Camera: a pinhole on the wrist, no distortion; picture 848 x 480 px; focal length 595.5 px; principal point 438.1 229.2 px. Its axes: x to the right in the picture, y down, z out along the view. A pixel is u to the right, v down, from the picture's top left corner.
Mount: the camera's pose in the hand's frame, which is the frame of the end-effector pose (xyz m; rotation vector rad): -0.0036 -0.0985 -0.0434 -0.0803 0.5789 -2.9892
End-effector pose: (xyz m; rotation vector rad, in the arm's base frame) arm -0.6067 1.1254 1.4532 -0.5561 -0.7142 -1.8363
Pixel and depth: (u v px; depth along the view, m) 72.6 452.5 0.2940
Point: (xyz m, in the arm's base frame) -0.9421 1.1983 1.6574
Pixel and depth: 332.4 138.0 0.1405
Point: -0.7324 1.2077 1.5123
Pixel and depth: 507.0 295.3 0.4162
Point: -0.8660 1.4498 1.6098
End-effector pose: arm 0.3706 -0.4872 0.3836 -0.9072 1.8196 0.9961
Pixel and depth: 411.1 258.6 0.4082
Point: 0.6917 -0.3174 0.1655
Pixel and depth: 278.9 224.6 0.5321
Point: 0.6915 -0.2401 0.0065
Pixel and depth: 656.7 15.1 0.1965
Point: 0.5494 -0.3733 0.3601
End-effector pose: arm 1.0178 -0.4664 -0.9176 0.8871 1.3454 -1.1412
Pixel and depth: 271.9 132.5 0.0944
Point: 0.9160 -0.5459 -0.9259
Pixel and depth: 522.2 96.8 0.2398
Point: 0.9381 -0.6919 -0.8593
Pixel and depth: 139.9 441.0 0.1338
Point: 0.8481 -0.5795 -0.9636
